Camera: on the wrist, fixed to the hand. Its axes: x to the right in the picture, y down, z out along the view.
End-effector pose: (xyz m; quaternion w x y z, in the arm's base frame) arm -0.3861 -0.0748 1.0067 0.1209 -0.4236 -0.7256 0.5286
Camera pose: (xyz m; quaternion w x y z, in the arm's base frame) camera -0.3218 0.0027 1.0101 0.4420 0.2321 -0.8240 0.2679
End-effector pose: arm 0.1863 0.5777 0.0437 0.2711 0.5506 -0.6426 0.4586
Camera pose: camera 0.1343 0.6514 0.0886 0.5225 0.8443 -0.0667 0.0988
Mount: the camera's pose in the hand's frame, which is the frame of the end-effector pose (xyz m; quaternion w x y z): 0.0173 0.0347 -0.0930 0.6947 -0.0259 -0.0151 -0.7187
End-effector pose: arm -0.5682 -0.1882 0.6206 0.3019 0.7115 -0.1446 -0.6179
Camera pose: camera -0.4691 -0.2018 0.6330 0.2181 -0.5810 -0.4223 0.6607
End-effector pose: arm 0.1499 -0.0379 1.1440 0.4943 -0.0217 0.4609 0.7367
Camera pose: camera 0.0757 -0.0938 1.1050 0.8793 -0.3480 0.2780 0.1688
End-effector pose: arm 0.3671 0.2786 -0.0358 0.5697 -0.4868 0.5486 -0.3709
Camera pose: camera 0.2736 0.2570 -0.0667 0.1249 -0.7528 0.0323 -0.6455
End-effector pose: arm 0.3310 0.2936 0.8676 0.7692 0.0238 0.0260 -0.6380
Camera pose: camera 0.3674 0.2895 0.7737 0.0768 -0.0317 0.0401 -0.9957
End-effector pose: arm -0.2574 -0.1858 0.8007 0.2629 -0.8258 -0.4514 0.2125
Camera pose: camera -0.1720 -0.2093 0.8488 0.3072 -0.2529 -0.9166 -0.0405
